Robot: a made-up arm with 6 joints. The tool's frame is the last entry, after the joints. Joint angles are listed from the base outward. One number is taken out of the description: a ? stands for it. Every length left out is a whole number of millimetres.
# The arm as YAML. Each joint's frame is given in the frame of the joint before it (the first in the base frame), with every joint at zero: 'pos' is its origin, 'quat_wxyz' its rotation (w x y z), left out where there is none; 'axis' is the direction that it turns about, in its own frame. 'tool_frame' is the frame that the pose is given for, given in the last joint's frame.
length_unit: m
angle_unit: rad
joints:
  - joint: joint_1
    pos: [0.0, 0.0, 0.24]
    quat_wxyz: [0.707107, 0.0, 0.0, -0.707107]
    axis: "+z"
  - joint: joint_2
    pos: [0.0, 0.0, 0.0]
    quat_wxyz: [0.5, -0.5, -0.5, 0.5]
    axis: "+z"
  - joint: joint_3
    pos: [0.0, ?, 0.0]
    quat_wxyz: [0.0, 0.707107, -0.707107, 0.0]
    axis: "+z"
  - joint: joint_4
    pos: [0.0, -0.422, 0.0]
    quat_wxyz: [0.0, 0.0, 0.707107, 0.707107]
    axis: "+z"
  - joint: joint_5
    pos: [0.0, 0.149, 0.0]
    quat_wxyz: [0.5, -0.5, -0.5, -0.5]
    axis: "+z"
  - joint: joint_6
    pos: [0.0, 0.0, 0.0]
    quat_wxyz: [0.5, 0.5, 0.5, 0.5]
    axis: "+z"
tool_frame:
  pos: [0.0, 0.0, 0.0]
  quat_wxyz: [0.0, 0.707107, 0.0, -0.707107]
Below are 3 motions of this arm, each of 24 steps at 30 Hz.
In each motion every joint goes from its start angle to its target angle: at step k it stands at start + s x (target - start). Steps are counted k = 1, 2, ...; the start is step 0. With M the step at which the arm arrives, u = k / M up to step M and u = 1 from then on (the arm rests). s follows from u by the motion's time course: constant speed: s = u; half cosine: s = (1 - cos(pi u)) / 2; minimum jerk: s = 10 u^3 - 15 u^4 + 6 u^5.
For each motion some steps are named. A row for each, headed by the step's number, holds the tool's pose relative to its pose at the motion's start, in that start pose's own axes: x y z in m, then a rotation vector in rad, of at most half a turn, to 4 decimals.
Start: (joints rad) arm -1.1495 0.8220 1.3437 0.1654 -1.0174 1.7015
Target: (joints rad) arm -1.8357 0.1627 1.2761 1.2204 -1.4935 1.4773
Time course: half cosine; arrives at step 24
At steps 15, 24:
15: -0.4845 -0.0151 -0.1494 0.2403 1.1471 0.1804
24: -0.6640 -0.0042 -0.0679 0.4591 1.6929 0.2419

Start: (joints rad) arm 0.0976 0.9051 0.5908 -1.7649 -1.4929 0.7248
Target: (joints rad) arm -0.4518 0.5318 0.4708 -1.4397 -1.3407 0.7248
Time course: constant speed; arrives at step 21
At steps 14, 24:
14: -0.2437 0.1724 0.0305 -0.2128 -0.2621 -0.3716
24: -0.3475 0.2722 -0.0001 -0.2960 -0.3991 -0.5820

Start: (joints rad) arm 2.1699 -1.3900 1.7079 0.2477 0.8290 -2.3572
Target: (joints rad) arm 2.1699 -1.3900 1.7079 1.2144 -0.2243 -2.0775
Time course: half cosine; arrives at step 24
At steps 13, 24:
13: 0.0571 0.0216 -0.0524 -0.6305 -0.1648 -0.6283
24: 0.0904 0.0130 -0.1041 -1.2182 -0.3517 -0.9785

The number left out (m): -0.396
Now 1 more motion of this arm.
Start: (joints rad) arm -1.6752 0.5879 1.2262 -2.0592 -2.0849 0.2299
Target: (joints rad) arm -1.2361 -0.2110 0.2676 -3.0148 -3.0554 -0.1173
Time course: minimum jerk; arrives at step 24
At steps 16, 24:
16: 0.3617 0.1529 -0.0099 -0.3105 0.7089 0.9155
24: 0.4236 0.2150 -0.0464 -0.5037 0.8476 1.0602

